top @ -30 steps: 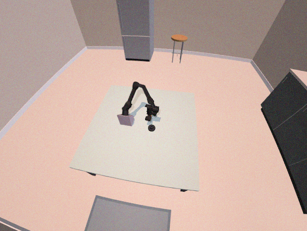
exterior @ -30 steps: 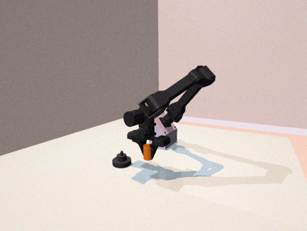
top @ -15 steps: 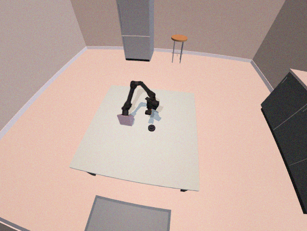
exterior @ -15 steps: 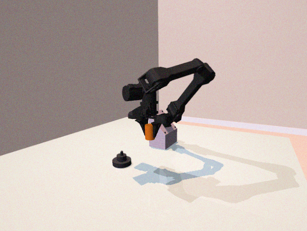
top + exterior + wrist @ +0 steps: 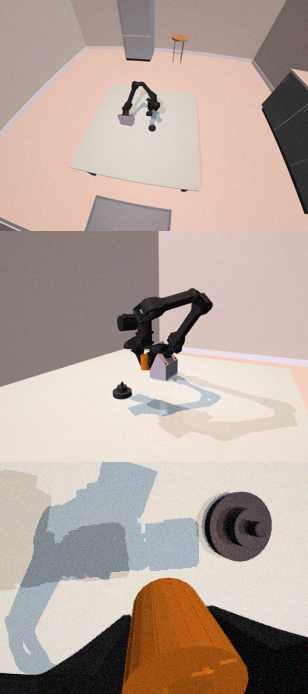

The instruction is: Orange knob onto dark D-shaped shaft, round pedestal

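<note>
Right now my gripper tip is 5 cm short of the dark round pedestal, 10 cm to the left of it and 11 cm above it. Round my gripper tip: orange knob 2 cm above.
</note>
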